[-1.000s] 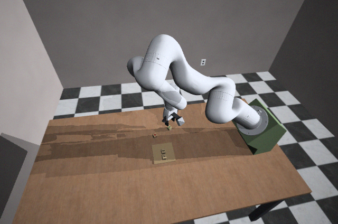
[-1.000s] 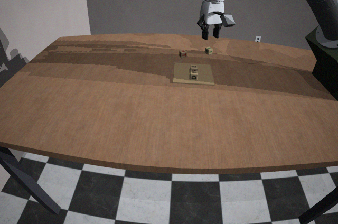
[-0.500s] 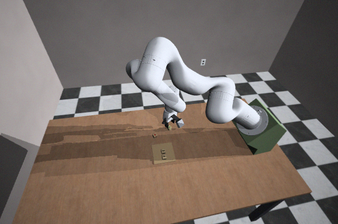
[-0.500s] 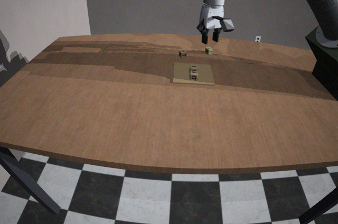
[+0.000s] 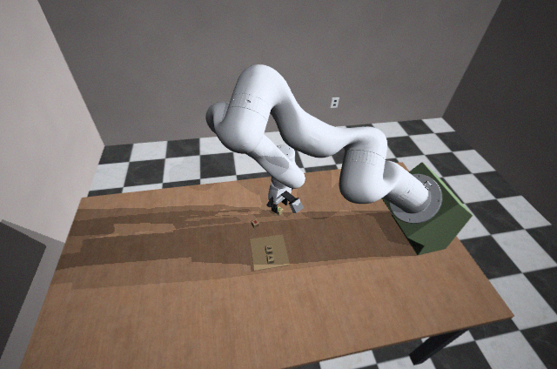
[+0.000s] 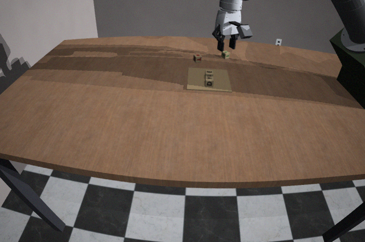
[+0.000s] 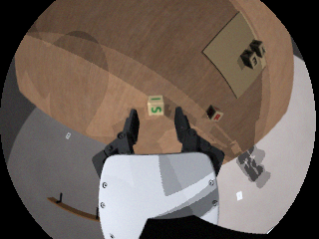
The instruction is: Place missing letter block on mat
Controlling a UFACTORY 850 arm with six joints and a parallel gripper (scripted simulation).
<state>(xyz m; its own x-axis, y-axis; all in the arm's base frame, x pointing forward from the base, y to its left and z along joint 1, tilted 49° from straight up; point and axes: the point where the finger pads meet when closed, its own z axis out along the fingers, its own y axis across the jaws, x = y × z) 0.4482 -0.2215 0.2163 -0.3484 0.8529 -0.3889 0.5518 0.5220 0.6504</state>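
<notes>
The green-lettered block is 4 cm below my hand. Round my hand: tan mat: 8 cm ahead, 18 cm to the left, 5 cm below; then red-lettered block: 12 cm ahead, 5 cm to the left, 4 cm below.
</notes>
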